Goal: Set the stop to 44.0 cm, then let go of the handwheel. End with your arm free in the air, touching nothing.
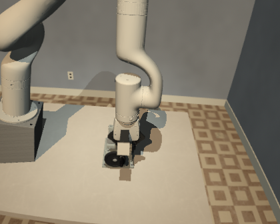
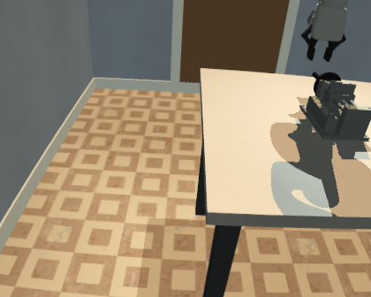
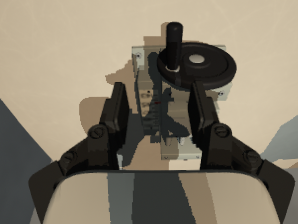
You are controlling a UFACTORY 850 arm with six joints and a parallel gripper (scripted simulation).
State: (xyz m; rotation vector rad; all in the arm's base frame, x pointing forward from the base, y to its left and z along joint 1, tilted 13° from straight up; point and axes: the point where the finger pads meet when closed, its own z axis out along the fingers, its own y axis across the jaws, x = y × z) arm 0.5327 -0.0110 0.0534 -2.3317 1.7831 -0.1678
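My gripper is now 1 cm past the handwheel handle, 2 cm to the left of it and 8 cm above it. Also, from my hand: black handwheel (2 cm behind, 8 cm below).
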